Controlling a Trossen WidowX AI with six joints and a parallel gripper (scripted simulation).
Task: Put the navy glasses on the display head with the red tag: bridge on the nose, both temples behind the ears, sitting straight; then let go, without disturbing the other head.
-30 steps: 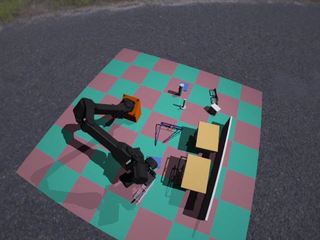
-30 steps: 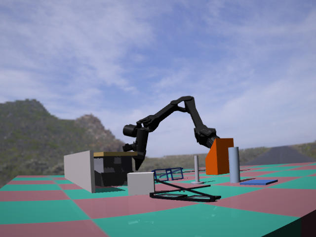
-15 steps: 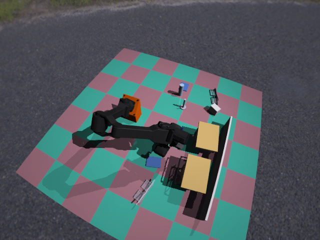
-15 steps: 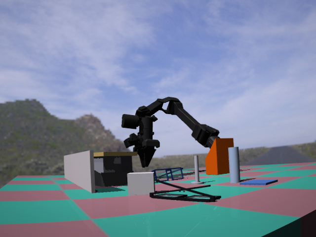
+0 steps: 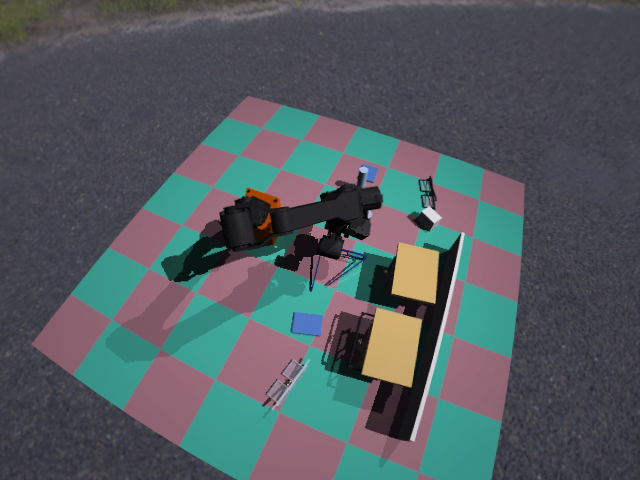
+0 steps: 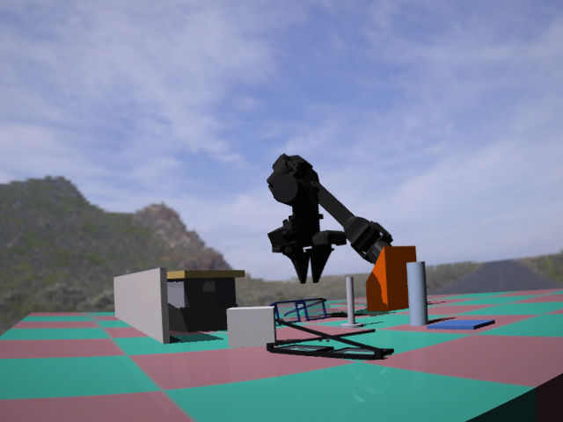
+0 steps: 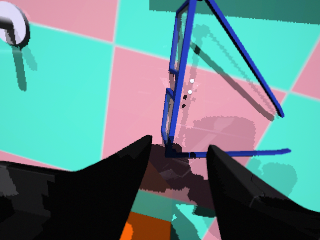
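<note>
The thin post is 30 mm ahead of my gripper tip, 200 mm to the left of it and 50 mm below it. Also, from my gripper tip: white wall (360 mm ahead, 100 mm to the right, 20 mm below); white cube (240 mm ahead, 270 mm to the left, 50 mm below).
</note>
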